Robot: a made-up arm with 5 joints.
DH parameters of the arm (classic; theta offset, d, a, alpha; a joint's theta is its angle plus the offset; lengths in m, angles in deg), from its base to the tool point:
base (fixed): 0 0.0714 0 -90
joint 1: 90 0.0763 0.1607 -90
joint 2: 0 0.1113 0.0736 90
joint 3: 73.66 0 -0.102 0
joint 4: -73.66 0.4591 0.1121 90
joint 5: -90 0.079 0.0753 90
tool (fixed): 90 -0.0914 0 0
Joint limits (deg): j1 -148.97..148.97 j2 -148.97..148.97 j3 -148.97..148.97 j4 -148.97..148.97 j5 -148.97..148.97
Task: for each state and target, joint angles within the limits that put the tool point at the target. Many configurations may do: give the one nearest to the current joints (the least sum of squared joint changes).
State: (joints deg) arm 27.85 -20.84 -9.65 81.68 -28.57
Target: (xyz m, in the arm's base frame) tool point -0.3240 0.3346 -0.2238
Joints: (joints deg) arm 33.38 23.11 -14.03 82.03 -45.04
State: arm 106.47 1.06 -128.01 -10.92 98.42
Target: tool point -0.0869 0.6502 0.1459
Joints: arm 100.82 9.47 -116.14 -1.37 94.38
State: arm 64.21 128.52 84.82 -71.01 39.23
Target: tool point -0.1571 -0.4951 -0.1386
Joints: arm 53.46 132.03 69.63 -81.74 34.98
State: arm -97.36 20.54 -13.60 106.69 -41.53
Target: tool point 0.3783 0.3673 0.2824
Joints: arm -139.58 17.65 -20.33 88.86 -25.66
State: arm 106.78 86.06 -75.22 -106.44 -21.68
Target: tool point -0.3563 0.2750 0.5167
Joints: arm 115.83 87.65 -82.84 -110.36 -15.69
